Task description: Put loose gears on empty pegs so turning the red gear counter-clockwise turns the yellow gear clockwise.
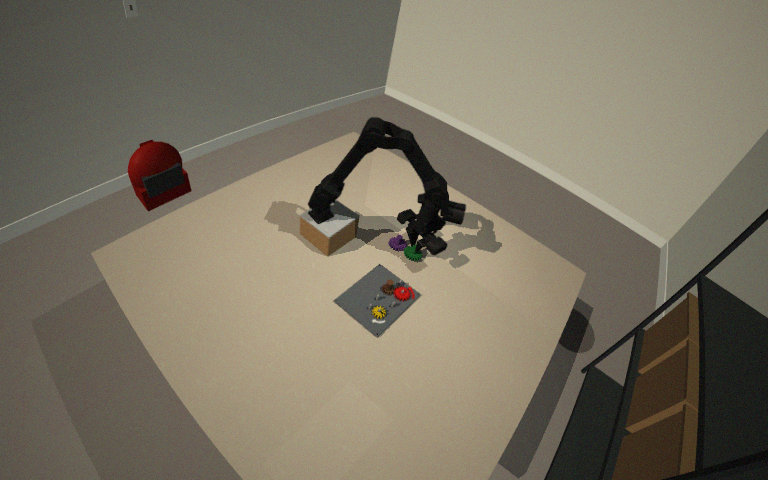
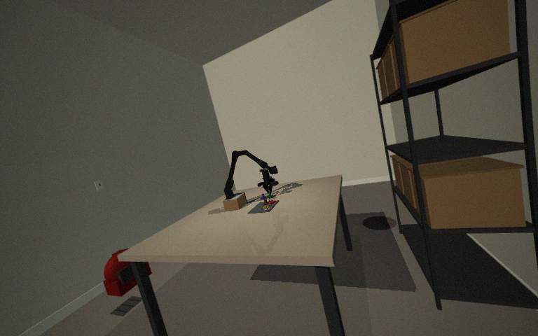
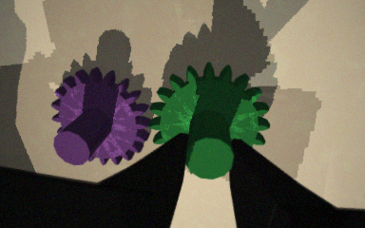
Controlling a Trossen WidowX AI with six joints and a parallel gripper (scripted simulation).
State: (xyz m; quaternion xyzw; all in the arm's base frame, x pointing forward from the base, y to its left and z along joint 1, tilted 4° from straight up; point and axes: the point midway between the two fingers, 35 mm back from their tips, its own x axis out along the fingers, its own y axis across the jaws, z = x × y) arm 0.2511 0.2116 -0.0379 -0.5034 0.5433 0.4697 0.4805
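The brown gear is 7 cm ahead of my gripper tip, 17 cm to the right of it and 1 cm below it. The rest, counted from my gripper tip: green gear 1 cm below; red arrow 12 cm ahead, 12 cm to the right, 3 cm below; purple gear 7 cm behind, 1 cm to the right, 2 cm below.
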